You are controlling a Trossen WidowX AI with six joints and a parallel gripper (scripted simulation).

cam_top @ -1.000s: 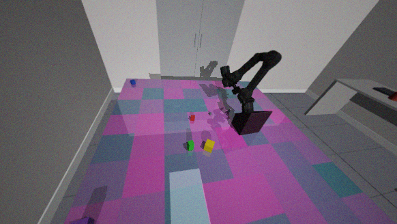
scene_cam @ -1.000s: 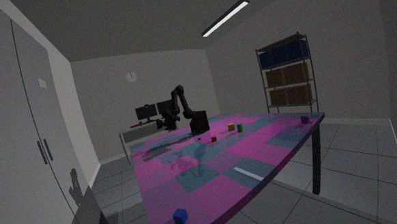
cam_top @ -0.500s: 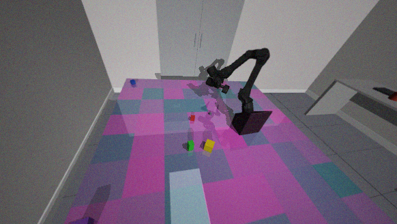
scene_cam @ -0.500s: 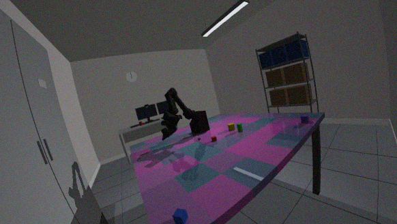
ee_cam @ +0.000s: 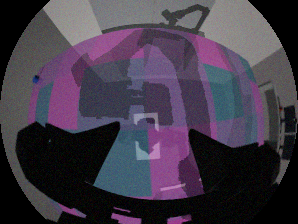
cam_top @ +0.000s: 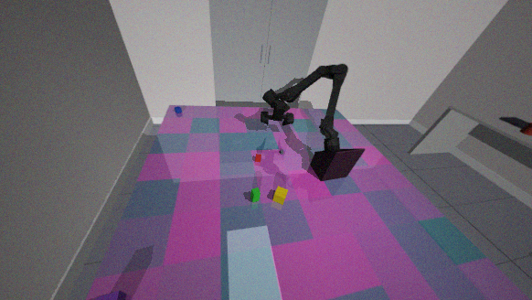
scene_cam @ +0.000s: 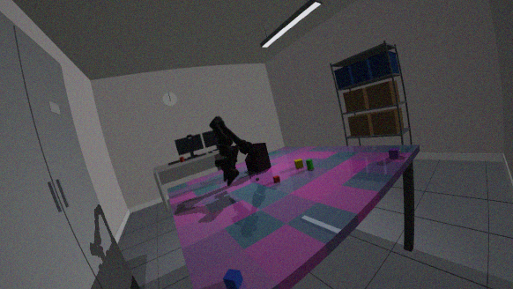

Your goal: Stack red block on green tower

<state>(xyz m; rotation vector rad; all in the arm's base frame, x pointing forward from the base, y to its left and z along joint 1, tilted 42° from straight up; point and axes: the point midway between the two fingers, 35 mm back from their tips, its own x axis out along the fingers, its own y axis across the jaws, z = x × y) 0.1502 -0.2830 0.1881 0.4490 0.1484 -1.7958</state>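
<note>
Right now the red block is 170 mm ahead of my gripper tip, 220 mm to the left of it and 40 mm below it. From my gripper tip the other things lie so: yellow block 150 mm ahead, 460 mm to the left, 30 mm below; blue block 550 mm ahead, 310 mm to the right, 40 mm below.
</note>
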